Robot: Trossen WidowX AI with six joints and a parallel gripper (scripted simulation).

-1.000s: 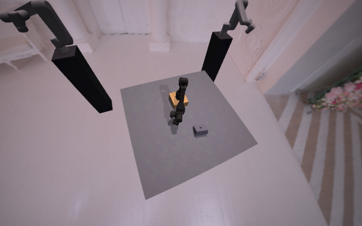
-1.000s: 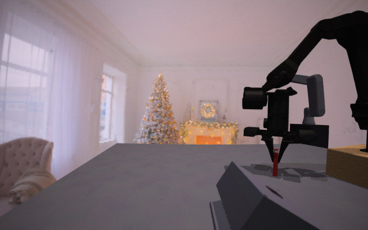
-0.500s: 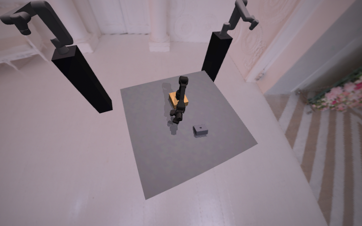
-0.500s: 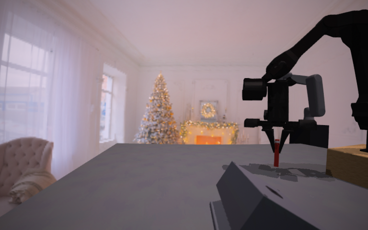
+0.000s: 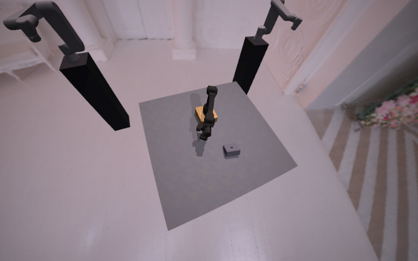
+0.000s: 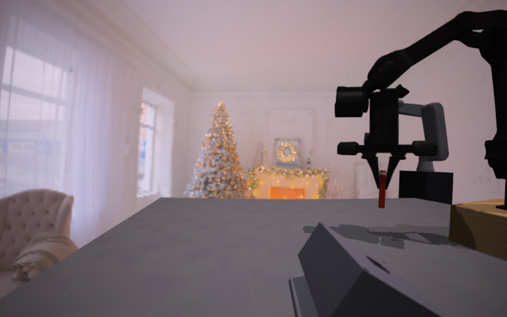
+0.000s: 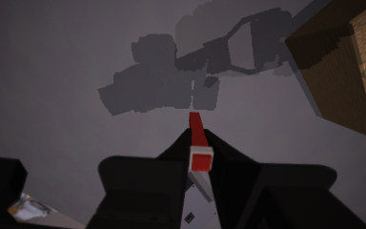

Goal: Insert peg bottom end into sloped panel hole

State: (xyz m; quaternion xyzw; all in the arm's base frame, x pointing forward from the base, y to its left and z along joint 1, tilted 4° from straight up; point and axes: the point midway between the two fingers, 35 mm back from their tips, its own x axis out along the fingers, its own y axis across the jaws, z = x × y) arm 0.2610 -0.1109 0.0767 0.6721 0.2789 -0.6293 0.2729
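Now: the hole 20 cm to the left of my gripper tip, 17 cm ahead of it and 6 cm below it. Round my gripper tip: red peg: 2 cm above; then sloped panel: 19 cm to the left, 19 cm ahead, 8 cm below.
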